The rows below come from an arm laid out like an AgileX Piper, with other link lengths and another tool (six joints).
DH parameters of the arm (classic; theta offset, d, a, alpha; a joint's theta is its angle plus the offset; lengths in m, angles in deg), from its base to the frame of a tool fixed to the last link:
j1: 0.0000 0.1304 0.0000 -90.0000
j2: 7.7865 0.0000 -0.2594 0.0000
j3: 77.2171 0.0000 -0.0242 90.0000
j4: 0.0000 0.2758 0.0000 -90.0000
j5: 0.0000 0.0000 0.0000 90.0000
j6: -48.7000 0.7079 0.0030 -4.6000
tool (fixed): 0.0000 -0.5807 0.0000 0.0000
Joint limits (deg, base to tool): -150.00..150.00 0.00..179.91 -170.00..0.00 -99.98..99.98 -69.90..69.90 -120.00..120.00
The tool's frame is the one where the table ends.
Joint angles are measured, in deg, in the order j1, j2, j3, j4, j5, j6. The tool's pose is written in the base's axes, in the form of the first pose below.
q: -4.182, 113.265, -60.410, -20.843, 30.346, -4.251
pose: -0.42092 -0.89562 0.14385 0.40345; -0.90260 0.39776 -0.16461 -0.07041; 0.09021 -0.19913 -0.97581 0.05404; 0 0 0 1
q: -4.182, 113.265, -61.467, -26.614, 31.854, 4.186
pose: -0.48778 -0.85979 0.15113 0.40556; -0.86487 0.45243 -0.21753 -0.08027; 0.11865 -0.23681 -0.96428 0.06148; 0 0 0 1
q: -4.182, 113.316, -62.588, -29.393, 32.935, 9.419
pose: -0.53877 -0.82698 0.16071 0.40834; -0.83340 0.49531 -0.24518 -0.08632; 0.12316 -0.26604 -0.95606 0.06795; 0 0 0 1
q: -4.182, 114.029, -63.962, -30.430, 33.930, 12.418
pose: -0.57443 -0.80275 0.16010 0.41159; -0.80927 0.52757 -0.25836 -0.09008; 0.12293 -0.27798 -0.95269 0.06980; 0 0 0 1
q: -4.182, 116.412, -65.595, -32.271, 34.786, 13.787
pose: -0.57541 -0.80590 0.13941 0.41586; -0.80369 0.52556 -0.27906 -0.09302; 0.15162 -0.27262 -0.95010 0.06127; 0 0 0 1
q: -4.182, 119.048, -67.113, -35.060, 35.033, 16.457
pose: -0.58125 -0.80374 0.12709 0.42030; -0.79426 0.52642 -0.30337 -0.09653; 0.17692 -0.27728 -0.94436 0.05134; 0 0 0 1
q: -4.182, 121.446, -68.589, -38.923, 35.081, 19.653
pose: -0.58256 -0.80287 0.12660 0.42572; -0.78682 0.51801 -0.33553 -0.10045; 0.20380 -0.29508 -0.93348 0.04381; 0 0 0 1
